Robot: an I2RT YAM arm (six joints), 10 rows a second.
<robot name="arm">
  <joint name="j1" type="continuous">
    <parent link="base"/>
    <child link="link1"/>
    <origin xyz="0 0 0.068" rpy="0 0 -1.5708"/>
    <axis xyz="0 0 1"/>
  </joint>
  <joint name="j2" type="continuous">
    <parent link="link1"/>
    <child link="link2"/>
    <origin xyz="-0.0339 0.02 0.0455" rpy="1.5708 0 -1.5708"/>
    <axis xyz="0 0 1"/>
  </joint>
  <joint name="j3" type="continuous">
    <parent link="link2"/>
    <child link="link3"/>
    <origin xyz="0.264 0 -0.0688" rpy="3.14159 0 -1.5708"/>
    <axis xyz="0 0 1"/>
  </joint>
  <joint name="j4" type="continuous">
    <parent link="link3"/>
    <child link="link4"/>
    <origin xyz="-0.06 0.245 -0.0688" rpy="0 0 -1.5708"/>
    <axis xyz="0 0 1"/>
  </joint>
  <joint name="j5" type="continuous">
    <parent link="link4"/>
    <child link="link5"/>
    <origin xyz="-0.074 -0.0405 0.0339" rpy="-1.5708 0 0"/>
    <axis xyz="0 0 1"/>
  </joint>
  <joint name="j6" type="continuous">
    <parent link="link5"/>
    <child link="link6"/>
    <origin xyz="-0.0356 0 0.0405" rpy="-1.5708 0 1.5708"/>
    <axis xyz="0 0 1"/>
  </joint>
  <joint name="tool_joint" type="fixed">
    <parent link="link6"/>
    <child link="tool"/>
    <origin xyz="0 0 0" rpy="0 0 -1.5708"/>
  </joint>
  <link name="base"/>
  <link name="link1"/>
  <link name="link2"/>
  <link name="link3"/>
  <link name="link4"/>
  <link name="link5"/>
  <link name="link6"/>
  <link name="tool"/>
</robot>
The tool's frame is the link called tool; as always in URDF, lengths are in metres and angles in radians. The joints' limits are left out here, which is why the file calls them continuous.
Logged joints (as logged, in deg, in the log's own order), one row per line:
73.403, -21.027, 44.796, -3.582, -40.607, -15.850
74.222, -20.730, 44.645, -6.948, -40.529, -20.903
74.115, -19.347, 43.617, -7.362, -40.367, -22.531
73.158, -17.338, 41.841, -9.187, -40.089, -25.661
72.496, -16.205, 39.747, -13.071, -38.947, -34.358
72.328, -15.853, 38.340, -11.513, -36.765, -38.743
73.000, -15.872, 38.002, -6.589, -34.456, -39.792
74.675, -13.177, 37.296, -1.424, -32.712, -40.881
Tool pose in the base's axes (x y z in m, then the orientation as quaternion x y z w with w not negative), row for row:
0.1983, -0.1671, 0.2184, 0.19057, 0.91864, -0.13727, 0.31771
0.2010, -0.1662, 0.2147, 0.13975, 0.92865, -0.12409, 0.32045
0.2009, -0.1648, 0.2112, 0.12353, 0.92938, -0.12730, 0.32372
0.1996, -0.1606, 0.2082, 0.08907, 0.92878, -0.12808, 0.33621
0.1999, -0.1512, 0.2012, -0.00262, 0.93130, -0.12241, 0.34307
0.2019, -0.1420, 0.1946, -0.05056, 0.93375, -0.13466, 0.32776
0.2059, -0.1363, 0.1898, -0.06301, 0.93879, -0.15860, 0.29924
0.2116, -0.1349, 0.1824, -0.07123, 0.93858, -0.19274, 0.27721
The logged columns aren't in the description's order. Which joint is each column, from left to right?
Columns, left to right: j2, j4, j3, j5, j1, j6.
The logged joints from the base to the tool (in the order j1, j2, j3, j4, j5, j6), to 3 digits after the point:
-40.607, 73.403, 44.796, -21.027, -3.582, -15.850
-40.529, 74.222, 44.645, -20.730, -6.948, -20.903
-40.367, 74.115, 43.617, -19.347, -7.362, -22.531
-40.089, 73.158, 41.841, -17.338, -9.187, -25.661
-38.947, 72.496, 39.747, -16.205, -13.071, -34.358
-36.765, 72.328, 38.340, -15.853, -11.513, -38.743
-34.456, 73.000, 38.002, -15.872, -6.589, -39.792
-32.712, 74.675, 37.296, -13.177, -1.424, -40.881

